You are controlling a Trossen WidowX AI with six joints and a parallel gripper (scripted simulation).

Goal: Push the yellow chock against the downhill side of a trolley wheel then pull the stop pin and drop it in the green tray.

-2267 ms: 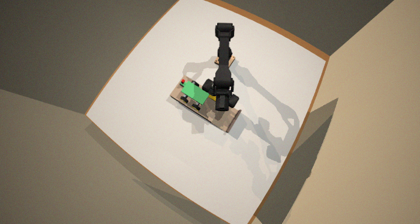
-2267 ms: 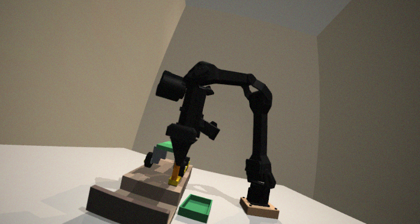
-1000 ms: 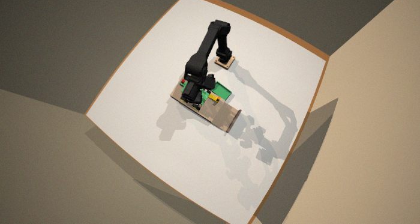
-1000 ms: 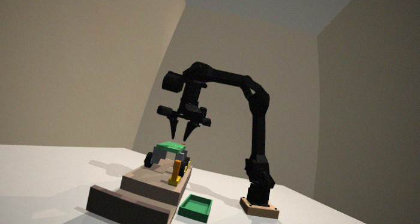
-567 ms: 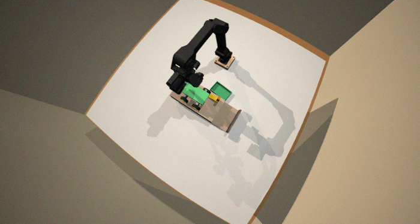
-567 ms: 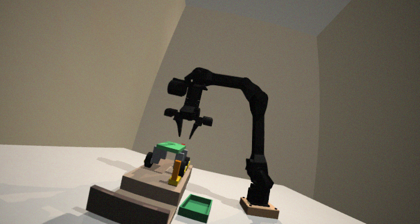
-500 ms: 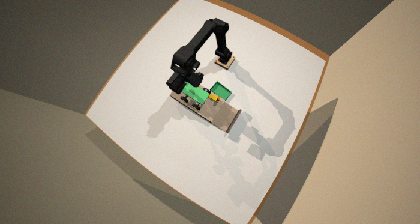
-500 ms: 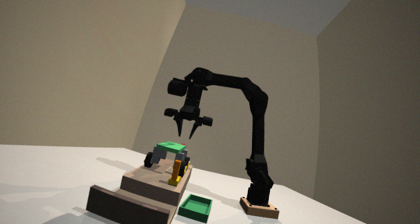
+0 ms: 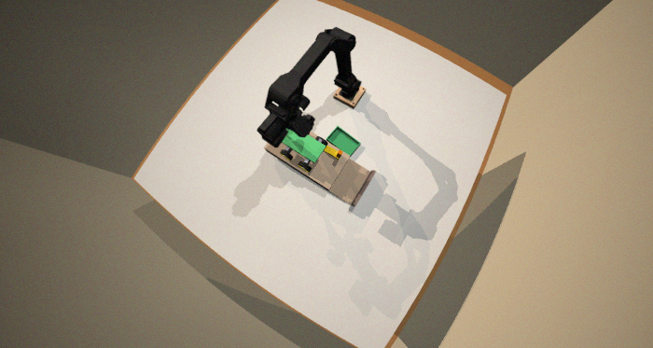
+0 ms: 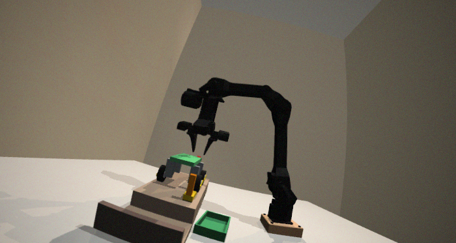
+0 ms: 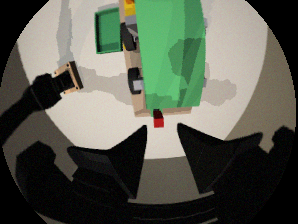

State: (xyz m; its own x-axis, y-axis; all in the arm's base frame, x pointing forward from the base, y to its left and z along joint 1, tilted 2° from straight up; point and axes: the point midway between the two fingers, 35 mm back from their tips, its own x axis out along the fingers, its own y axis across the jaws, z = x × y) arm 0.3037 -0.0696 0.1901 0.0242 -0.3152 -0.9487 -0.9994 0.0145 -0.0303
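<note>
The red-headed stop pin lies 50 mm below my gripper tip and 20 mm to the right of it. Round my gripper tip: brown ramp: 130 mm below, 90 mm to the left, 20 mm ahead; then yellow chock: 180 mm to the left, 90 mm below, 30 mm behind; then trolley: 80 mm to the left, 60 mm below, 20 mm ahead.
</note>
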